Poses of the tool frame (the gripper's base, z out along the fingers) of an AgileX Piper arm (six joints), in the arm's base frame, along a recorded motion.
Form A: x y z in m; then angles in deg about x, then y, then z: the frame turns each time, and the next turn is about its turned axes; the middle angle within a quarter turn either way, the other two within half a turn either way.
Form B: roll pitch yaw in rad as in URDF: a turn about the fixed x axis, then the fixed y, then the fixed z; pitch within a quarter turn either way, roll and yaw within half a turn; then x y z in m. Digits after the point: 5 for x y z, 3 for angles.
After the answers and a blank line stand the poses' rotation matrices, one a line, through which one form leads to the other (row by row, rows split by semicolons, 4 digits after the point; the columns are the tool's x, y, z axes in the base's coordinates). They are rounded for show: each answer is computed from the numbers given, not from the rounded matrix.
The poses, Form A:
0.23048, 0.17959, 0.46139, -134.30, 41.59, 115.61
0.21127, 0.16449, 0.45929, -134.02, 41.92, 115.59
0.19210, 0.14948, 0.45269, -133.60, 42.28, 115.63
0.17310, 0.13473, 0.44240, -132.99, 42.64, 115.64
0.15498, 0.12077, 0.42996, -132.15, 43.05, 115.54
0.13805, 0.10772, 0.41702, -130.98, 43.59, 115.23
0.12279, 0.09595, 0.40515, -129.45, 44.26, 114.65
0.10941, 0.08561, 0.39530, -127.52, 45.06, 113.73
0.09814, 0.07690, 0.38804, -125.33, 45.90, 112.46
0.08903, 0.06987, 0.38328, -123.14, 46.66, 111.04
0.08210, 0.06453, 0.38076, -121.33, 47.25, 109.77
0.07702, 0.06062, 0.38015, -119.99, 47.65, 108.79
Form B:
-2.936, 1.008, -2.222, 0.23048, 0.17959, 0.46139
-2.935, 1.014, -2.225, 0.21127, 0.16449, 0.45929
-2.939, 1.023, -2.232, 0.19210, 0.14948, 0.45269
-2.945, 1.034, -2.243, 0.17310, 0.13473, 0.44240
-2.953, 1.048, -2.254, 0.15498, 0.12077, 0.42996
-2.960, 1.067, -2.264, 0.13805, 0.10772, 0.41702
-2.965, 1.090, -2.273, 0.12279, 0.09595, 0.40515
-2.968, 1.119, -2.279, 0.10941, 0.08561, 0.39530
-2.964, 1.150, -2.279, 0.09814, 0.07690, 0.38804
-2.956, 1.179, -2.272, 0.08903, 0.06987, 0.38328
-2.945, 1.203, -2.263, 0.08210, 0.06453, 0.38076
-2.935, 1.220, -2.253, 0.07702, 0.06062, 0.38015

-0.3233 -0.6744 0.6638; -0.4245 0.7303 0.5353; -0.8458 -0.1087 -0.5224
-0.3214 -0.6711 0.6681; -0.4192 0.7334 0.5351; -0.8491 -0.1081 -0.5171
-0.3200 -0.6671 0.6728; -0.4110 0.7376 0.5358; -0.8536 -0.1050 -0.5102
-0.3183 -0.6632 0.6774; -0.4003 0.7418 0.5381; -0.8593 -0.0999 -0.5016
-0.3151 -0.6594 0.6826; -0.3873 0.7460 0.5418; -0.8665 -0.0937 -0.4904
-0.3087 -0.6552 0.6895; -0.3714 0.7504 0.5468; -0.8757 -0.0872 -0.4750
-0.2987 -0.6509 0.6979; -0.3527 0.7548 0.5530; -0.8868 -0.0810 -0.4551
-0.2843 -0.6466 0.7078; -0.3316 0.7590 0.5602; -0.8996 -0.0755 -0.4302
-0.2659 -0.6431 0.7181; -0.3106 0.7624 0.5677; -0.9126 -0.0721 -0.4024
-0.2464 -0.6406 0.7273; -0.2916 0.7647 0.5747; -0.9243 -0.0705 -0.3752
-0.2296 -0.6388 0.7343; -0.2772 0.7662 0.5798; -0.9330 -0.0704 -0.3530
-0.2170 -0.6378 0.7390; -0.2670 0.7670 0.5835; -0.9389 -0.0707 -0.3367

